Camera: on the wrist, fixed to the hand. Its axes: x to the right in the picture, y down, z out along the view.
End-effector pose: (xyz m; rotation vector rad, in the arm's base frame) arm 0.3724 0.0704 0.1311 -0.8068 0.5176 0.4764
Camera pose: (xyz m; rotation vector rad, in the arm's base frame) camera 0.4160 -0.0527 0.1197 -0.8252 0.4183 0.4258
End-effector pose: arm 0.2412 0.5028 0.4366 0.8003 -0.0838 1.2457
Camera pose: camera 0.2948 0.5600 0.3316 0.8199 -0.1105 1.1365
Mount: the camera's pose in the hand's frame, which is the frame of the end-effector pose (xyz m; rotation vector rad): 0.0159 -0.0931 -0.0909 -0.0179 -0.0636 -0.0867
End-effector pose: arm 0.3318 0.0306 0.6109 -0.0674 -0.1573 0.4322
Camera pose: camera 0.3995 -0.0499 0.5327 -0.0642 -0.2259 0.3466
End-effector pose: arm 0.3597 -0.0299 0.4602 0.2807 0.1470 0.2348
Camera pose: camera 0.3784 -0.0896 0.3450 0.2631 0.0939 0.1410
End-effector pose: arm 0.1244 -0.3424 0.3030 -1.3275 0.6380 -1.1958
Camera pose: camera 0.0210 -0.3757 0.3764 -1.4148 0.5514 -1.2149
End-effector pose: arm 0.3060 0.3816 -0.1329 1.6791 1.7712 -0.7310
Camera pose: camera 0.2086 0.4539 -0.0833 1.5584 1.8100 -0.7955
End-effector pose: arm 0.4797 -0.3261 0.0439 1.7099 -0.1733 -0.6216
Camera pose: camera 0.5175 -0.2319 -0.0391 1.6882 -0.1387 -0.7402
